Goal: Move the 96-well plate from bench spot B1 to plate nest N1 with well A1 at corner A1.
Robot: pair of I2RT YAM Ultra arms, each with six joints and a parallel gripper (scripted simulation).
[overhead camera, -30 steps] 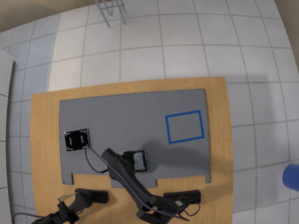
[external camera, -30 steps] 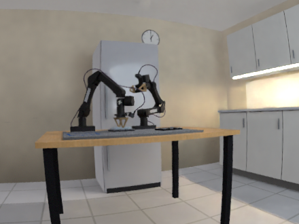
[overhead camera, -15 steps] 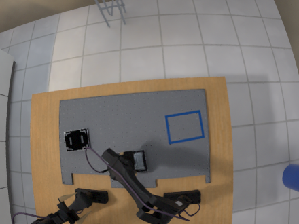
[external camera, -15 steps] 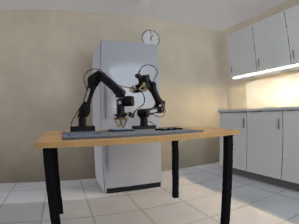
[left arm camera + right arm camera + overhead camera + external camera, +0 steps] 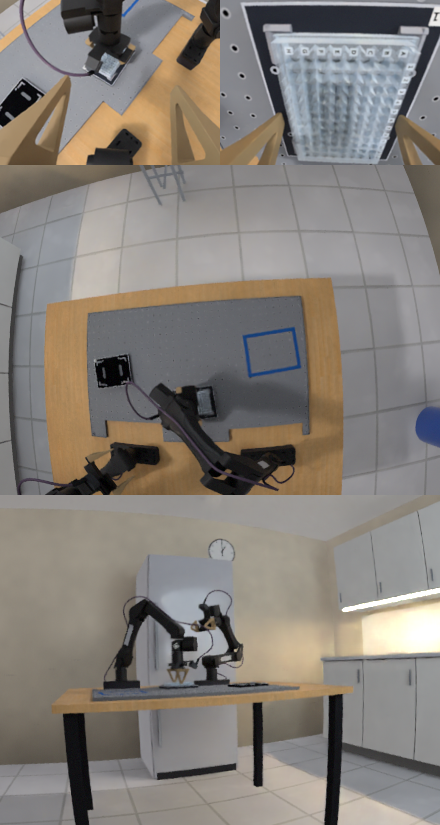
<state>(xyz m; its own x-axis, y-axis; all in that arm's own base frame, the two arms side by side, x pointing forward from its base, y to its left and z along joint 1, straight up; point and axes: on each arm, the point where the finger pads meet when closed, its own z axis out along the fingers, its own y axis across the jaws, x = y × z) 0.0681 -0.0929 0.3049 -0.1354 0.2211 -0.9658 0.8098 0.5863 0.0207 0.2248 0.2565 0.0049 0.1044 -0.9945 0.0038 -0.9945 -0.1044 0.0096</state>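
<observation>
Right now my right hand is 1 cm above the 96-well plate.
Now: left hand 300 mm above the 96-well plate, 160 mm to the left of it and 150 mm short of it.
</observation>
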